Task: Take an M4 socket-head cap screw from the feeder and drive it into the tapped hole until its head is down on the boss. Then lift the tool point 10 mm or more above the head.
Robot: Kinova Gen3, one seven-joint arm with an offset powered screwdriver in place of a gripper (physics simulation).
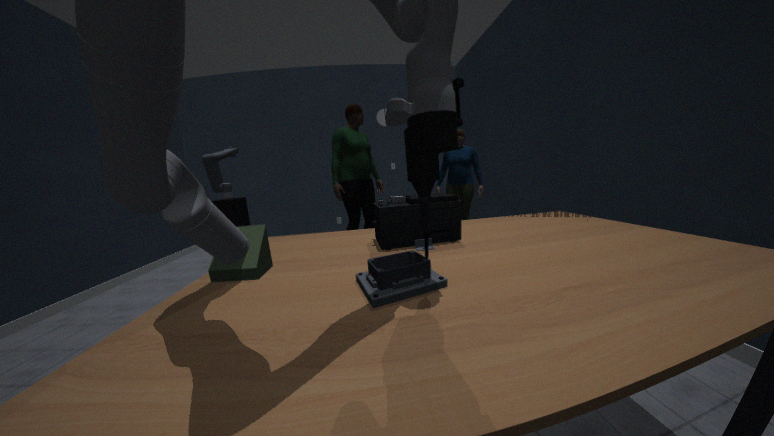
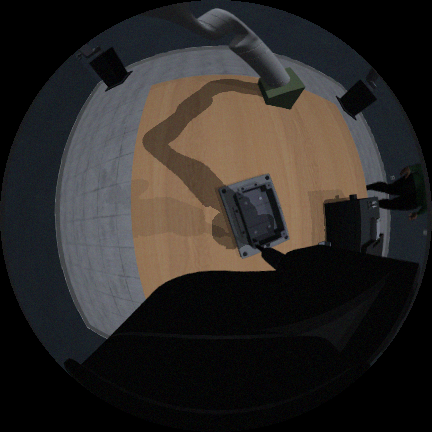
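Note:
My gripper, a black screwdriver (image 1: 426, 256) (image 2: 258, 245), points down with its thin bit at one corner of the dark open-topped housing (image 1: 403, 275) (image 2: 243, 220). The bit tip is at or very near that corner's boss; contact cannot be made out. No screw can be made out at the tip, and the tapped hole and any screw head there are hidden or too small to tell. The housing sits on a grey fixture plate (image 1: 381, 297) (image 2: 231, 212) with holes at its corners. The black box-shaped unit (image 1: 398, 230) (image 2: 342, 225), seemingly the feeder, stands behind it.
A small pale bracket (image 1: 424, 244) (image 2: 324, 244) is at the black unit's foot. The arm's base stands on a green block (image 1: 259, 251) (image 2: 280, 98) at the wooden table's edge. A person in green (image 1: 353, 154) and one in blue (image 1: 460, 165) stand beyond the table.

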